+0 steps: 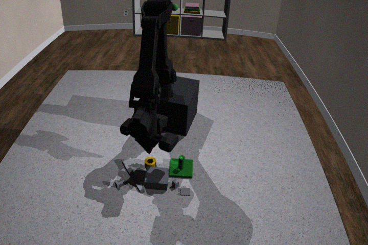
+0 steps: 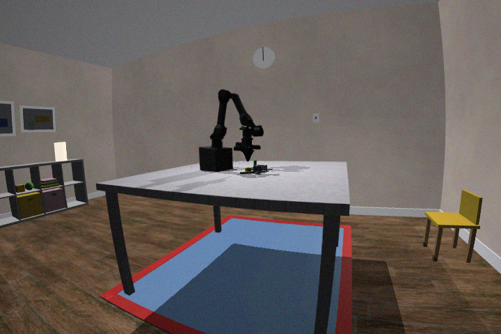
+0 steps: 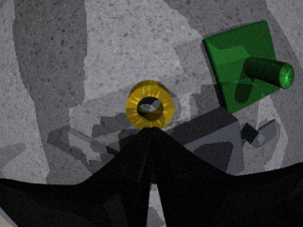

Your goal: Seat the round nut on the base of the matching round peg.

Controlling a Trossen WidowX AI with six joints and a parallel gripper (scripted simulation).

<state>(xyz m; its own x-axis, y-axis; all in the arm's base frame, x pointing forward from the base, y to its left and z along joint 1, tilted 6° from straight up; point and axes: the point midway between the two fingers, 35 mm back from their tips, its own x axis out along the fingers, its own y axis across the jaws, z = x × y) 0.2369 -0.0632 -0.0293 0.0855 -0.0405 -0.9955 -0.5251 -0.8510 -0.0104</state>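
My gripper is now 8 cm short of the grey block, 2 cm to the right of it and 8 cm above it. The rest, counted from my hand: thin bar 4 cm ahead, 6 cm to the right, 9 cm below; small bolt 8 cm ahead, 10 cm to the right, 9 cm below; small dark piece 10 cm ahead, 8 cm to the left, 9 cm below.
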